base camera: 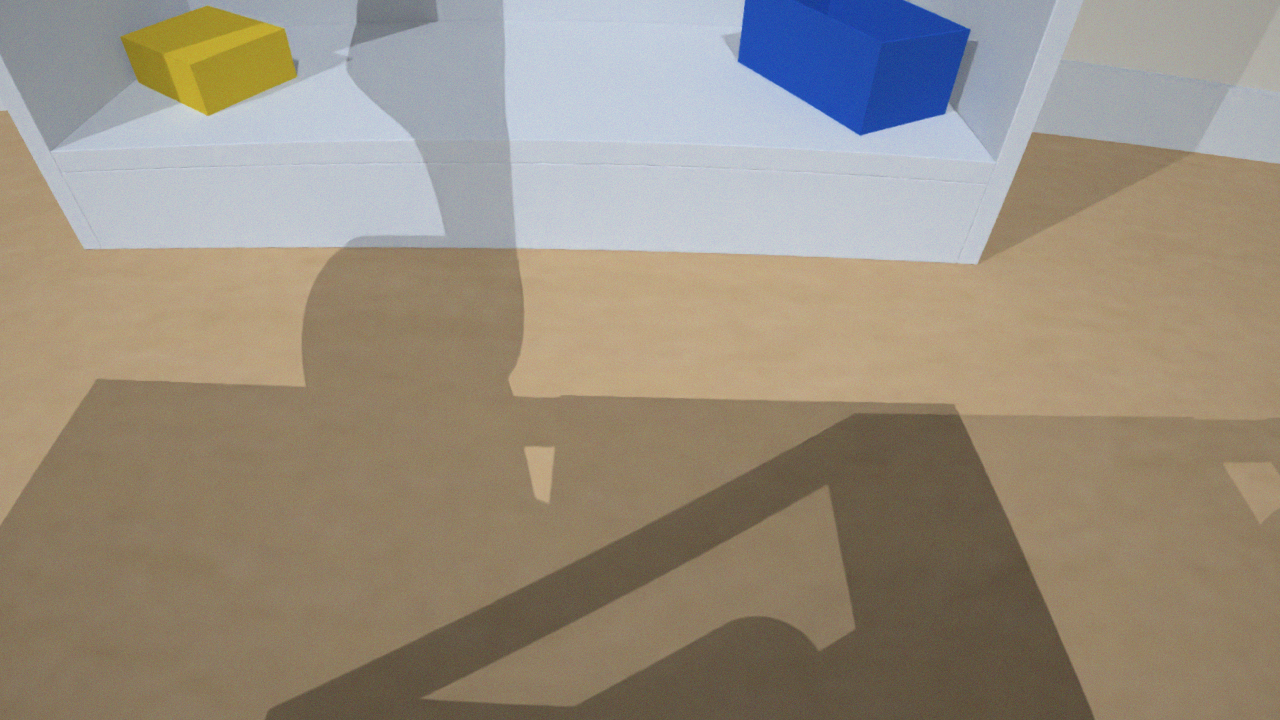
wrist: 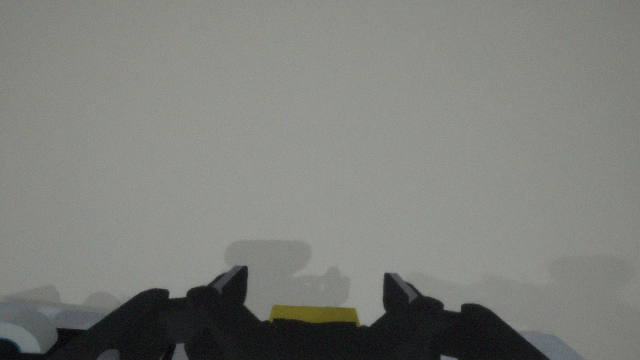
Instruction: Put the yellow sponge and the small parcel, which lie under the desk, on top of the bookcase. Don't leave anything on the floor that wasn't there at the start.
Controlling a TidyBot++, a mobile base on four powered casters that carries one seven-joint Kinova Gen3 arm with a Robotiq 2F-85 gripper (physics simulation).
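Frame: origin at the arm's base, x right, y ahead, z up, level; centimetres.
Seen in the pictures: gripper, fingertip midpoint: (wrist: pixel 315 285).
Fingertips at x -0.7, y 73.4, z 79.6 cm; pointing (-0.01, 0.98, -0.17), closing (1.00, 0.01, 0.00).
Observation:
A point is followed by its place in that frame.
My gripper (wrist: pixel 315 285) @[y 73.4, x -0.7, z 79.6 cm] is open, its two black fingers wide apart against the wall in the wrist view. The top edge of the yellow sponge (wrist: pixel 315 314) @[y 75.0, x -0.6, z 76.4 cm] shows low in the middle of that view, beyond the gripper's body, which hides the rest of it. It is not held. Parts of the pale bookcase top (wrist: pixel 82 318) @[y 83.9, x -28.8, z 66.4 cm] show at the lower left and lower right. In the base camera view the white bookcase (base camera: pixel 572 210) @[y 57.4, x -4.4, z -35.8 cm] stands ahead, its lower part in view. The small parcel does not show in either view, and the gripper does not show in the base camera view.
On the bookcase's bottom shelf are a yellow box (base camera: pixel 205 62) @[y 63.3, x -34.6, z -25.4 cm] at the left and a blue box (base camera: pixel 859 71) @[y 61.6, x 17.2, z -24.9 cm] at the right. The plain wall (wrist: pixel 320 125) @[y 87.7, x -1.1, z 90.8 cm] fills most of the wrist view. A rounded grey-and-white thing (wrist: pixel 27 330) @[y 75.2, x -23.9, z 72.4 cm] with a blue edge shows at its lower left.

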